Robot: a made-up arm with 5 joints. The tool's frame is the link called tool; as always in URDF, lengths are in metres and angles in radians. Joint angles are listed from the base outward. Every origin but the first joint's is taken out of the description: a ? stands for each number. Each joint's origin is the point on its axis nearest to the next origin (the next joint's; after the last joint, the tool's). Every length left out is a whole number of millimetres.
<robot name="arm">
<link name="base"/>
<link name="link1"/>
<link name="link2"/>
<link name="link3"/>
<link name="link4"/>
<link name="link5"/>
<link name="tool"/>
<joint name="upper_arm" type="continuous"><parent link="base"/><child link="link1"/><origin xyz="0.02 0.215 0.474" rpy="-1.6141 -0.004 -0.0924"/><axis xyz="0 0 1"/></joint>
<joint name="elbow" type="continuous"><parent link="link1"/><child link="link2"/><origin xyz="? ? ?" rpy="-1.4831 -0.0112 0.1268"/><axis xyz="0 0 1"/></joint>
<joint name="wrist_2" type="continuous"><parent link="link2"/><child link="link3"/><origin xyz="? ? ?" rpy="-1.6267 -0.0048 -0.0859"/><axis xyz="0 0 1"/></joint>
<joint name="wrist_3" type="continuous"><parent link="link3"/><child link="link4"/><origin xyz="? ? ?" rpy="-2.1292 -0.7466 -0.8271"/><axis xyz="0 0 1"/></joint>
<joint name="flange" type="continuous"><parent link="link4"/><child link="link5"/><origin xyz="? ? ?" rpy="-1.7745 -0.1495 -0.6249"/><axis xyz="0 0 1"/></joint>
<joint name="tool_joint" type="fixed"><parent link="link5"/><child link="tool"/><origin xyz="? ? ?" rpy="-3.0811 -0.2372 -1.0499"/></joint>
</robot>
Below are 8 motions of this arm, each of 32 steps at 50 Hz.
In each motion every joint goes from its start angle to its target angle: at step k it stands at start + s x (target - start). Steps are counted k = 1, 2, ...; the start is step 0. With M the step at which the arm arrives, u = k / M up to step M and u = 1 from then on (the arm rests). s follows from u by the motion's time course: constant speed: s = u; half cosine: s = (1 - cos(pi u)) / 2; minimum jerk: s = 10 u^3 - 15 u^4 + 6 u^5.
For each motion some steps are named. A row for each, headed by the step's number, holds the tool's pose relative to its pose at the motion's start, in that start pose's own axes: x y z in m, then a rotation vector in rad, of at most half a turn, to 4 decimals.
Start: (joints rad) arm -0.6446 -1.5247 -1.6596 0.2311 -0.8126
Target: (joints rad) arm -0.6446 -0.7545 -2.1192 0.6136 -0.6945
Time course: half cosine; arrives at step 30
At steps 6, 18, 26, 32:
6: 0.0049 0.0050 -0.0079 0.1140 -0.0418 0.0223
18: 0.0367 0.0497 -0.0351 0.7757 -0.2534 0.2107
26: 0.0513 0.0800 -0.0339 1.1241 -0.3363 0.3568
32: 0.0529 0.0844 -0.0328 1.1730 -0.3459 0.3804

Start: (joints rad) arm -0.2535 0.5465 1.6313 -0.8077 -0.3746
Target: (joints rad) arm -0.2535 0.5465 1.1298 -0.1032 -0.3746
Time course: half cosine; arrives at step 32
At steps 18, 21, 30, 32:
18: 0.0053 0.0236 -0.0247 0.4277 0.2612 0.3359
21: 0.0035 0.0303 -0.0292 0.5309 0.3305 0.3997
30: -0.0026 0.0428 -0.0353 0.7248 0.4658 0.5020
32: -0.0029 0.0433 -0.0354 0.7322 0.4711 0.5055

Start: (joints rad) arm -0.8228 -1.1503 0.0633 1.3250 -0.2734
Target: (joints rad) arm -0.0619 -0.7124 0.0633 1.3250 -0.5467
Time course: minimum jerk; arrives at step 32
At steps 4, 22, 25, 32:
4: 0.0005 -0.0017 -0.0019 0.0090 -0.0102 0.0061
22: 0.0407 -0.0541 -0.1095 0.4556 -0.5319 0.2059
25: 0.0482 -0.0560 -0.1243 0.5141 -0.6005 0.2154
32: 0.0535 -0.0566 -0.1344 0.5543 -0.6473 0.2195

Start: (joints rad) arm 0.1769 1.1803 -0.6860 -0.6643 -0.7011
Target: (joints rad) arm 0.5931 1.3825 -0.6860 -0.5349 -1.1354
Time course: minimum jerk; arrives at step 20
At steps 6, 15, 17, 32:
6: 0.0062 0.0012 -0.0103 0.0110 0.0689 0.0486
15: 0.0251 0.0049 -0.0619 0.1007 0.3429 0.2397
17: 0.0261 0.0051 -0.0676 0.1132 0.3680 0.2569
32: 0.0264 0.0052 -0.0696 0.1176 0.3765 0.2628

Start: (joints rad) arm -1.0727 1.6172 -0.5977 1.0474 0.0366
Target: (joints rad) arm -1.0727 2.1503 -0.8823 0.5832 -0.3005
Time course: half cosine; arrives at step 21
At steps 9, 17, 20, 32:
9: 0.0012 -0.0026 -0.0038 0.0199 -0.1339 -0.0434
17: 0.0009 -0.0043 -0.0104 0.0452 -0.2549 -0.1110
20: 0.0007 -0.0043 -0.0116 0.0497 -0.2676 -0.1210
32: 0.0007 -0.0043 -0.0117 0.0501 -0.2685 -0.1217

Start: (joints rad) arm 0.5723 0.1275 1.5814 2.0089 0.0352
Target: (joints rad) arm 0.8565 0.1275 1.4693 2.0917 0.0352
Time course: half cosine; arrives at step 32
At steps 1, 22, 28, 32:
1: -0.0001 0.0000 -0.0001 0.0009 -0.0001 -0.0004
22: -0.0232 0.0104 -0.0413 0.3047 -0.0521 -0.1357
28: -0.0280 0.0145 -0.0507 0.3769 -0.0669 -0.1665
32: -0.0289 0.0154 -0.0526 0.3919 -0.0701 -0.1728

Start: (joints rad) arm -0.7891 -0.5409 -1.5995 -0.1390 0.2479
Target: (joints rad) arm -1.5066 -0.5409 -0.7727 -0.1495 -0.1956
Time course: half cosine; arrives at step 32
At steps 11, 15, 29, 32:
11: -0.0272 -0.0154 0.0131 0.0318 -0.3574 -0.0100
15: -0.0504 -0.0250 0.0210 0.0159 -0.6119 -0.0271
29: -0.1338 -0.0416 0.0288 -0.1961 -1.3038 -0.1441
32: -0.1376 -0.0418 0.0285 -0.2098 -1.3303 -0.1516

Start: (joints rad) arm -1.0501 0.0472 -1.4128 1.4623 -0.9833
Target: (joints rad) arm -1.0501 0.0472 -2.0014 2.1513 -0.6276
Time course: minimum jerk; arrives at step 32
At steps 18, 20, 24, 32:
18: 0.0092 0.0265 -0.0276 0.5970 -0.3735 -0.2709
20: 0.0125 0.0319 -0.0298 0.7020 -0.4409 -0.3146
24: 0.0186 0.0401 -0.0313 0.8670 -0.5485 -0.3790
32: 0.0225 0.0447 -0.0311 0.9660 -0.6144 -0.4146

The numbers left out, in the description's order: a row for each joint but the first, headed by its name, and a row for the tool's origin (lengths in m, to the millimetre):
elbow: 0.186 0.067 0
wrist_2: -0.03 0.009 0
wrist_3: 0.019 0.008 0
flange: 0.042 0.014 0
tool: 0.016 0.029 0

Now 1 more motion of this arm.
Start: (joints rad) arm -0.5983 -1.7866 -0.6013 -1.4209 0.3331
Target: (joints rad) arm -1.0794 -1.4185 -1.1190 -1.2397 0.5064
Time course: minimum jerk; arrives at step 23
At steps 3, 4, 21, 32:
3: 0.0005 -0.0017 0.0005 -0.0090 0.0085 0.0063
4: 0.0012 -0.0037 0.0011 -0.0198 0.0187 0.0137
21: 0.0237 -0.0847 0.0470 -0.4984 0.5425 0.1501
32: 0.0238 -0.0852 0.0474 -0.5012 0.5459 0.1498

